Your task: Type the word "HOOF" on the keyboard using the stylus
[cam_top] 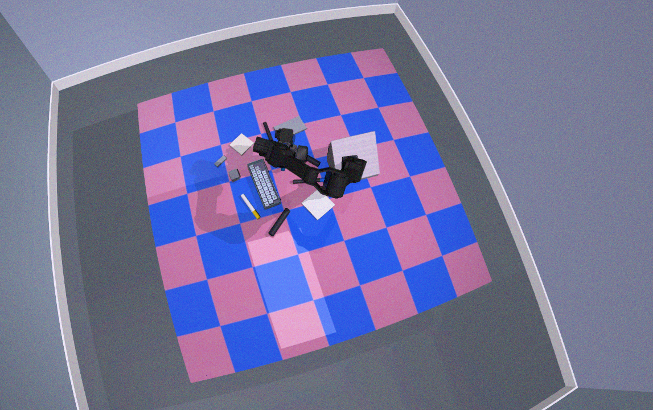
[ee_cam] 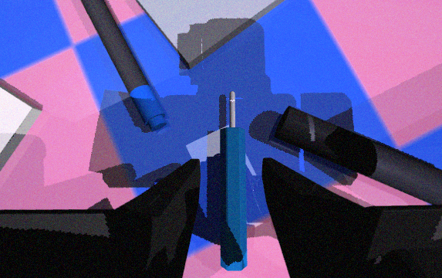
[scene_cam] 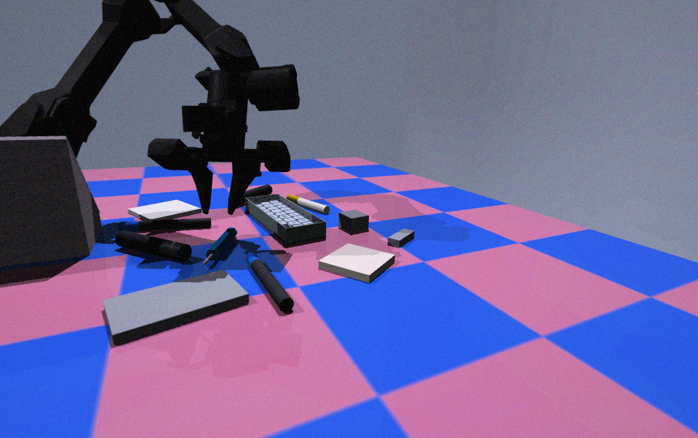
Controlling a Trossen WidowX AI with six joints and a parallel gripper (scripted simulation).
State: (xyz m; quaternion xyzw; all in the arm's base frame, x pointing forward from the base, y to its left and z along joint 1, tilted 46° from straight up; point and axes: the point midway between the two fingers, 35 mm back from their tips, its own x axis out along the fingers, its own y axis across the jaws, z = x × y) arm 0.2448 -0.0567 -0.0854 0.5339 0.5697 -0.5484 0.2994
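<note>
Now: gripper tip 50 mm above the blue stylus, 10 mm to the left of it and 10 mm past it. The rest, counted from my gripper tip: grey slab (140 mm to the right, 50 mm below, 50 mm behind); white pad (170 mm ahead, 100 mm to the right, 50 mm below); stylus tip (50 mm below, 40 mm to the right, 20 mm behind).
</note>
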